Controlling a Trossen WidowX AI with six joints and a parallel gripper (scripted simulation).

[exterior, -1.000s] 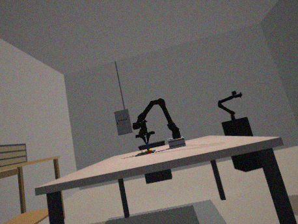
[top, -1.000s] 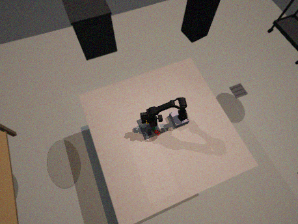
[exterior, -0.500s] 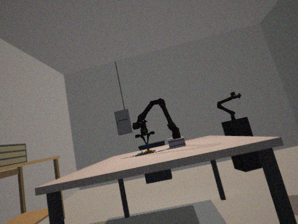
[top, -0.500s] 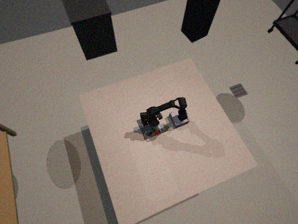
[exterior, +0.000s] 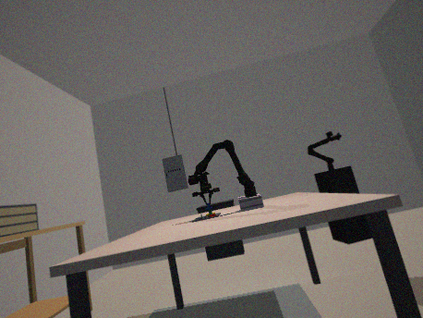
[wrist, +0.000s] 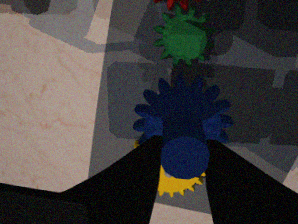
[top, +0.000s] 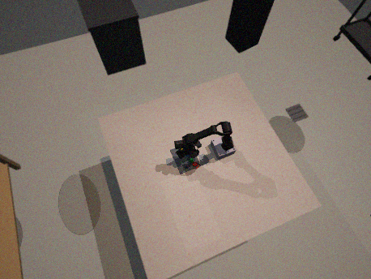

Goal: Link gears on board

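Right now my gripper tip is 60 mm above the green gear and 40 mm to the right of it. The rest, counted from my gripper tip: red gear: 80 mm to the left, 60 mm below, 10 mm behind; dark blue gear: 10 mm below; red arrow: 110 mm to the left, 70 mm below, 20 mm behind.
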